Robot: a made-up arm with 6 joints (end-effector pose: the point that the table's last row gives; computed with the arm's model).
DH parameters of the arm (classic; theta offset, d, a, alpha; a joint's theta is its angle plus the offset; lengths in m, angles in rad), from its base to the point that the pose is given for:
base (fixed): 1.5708 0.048 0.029 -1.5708
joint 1: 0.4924 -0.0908 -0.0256 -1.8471
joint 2: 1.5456 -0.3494 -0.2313 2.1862
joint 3: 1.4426 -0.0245 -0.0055 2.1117
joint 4: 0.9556 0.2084 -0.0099 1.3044
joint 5: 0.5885 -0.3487 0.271 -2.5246
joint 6: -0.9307 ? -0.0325 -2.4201
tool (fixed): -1.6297 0.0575 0 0
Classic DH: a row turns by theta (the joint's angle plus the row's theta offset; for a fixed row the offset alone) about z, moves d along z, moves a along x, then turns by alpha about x.
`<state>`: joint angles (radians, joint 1 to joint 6).
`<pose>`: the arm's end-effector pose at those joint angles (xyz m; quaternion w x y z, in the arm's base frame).
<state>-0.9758 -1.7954 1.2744 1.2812 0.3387 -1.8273</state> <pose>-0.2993 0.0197 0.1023 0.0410 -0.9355 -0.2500 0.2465</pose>
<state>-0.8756 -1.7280 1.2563 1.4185 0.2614 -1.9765</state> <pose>-0.2797 0.0597 0.1760 0.0076 -0.9366 -0.1634 0.3098</pose>
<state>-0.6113 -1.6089 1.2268 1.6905 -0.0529 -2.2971</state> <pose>-0.2358 0.1092 0.3254 0.0614 0.9065 0.0492 -0.4148</pose>
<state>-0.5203 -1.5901 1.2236 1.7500 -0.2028 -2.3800</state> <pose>-0.2350 0.1045 0.3670 0.0766 0.8981 0.0510 -0.4300</pose>
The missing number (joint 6, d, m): -0.5295
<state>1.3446 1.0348 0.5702 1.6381 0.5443 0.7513</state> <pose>0.0800 0.5897 0.1728 0.0285 0.1672 0.7098 0.6837</pose>
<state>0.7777 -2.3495 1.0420 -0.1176 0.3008 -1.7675</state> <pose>0.0875 -0.1651 0.4795 0.5804 0.1619 0.7008 -0.3819</pose>
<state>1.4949 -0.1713 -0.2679 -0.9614 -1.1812 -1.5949</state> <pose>-0.3840 0.0817 0.1611 0.8928 0.3061 0.1236 -0.3066</pose>
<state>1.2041 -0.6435 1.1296 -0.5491 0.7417 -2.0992</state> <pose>-0.1652 -0.2597 0.1686 0.9526 0.2246 0.1540 0.1355</pose>
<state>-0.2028 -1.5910 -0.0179 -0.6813 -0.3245 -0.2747</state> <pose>-0.0754 -0.2417 0.0702 0.0126 0.2962 0.9012 -0.3162</pose>
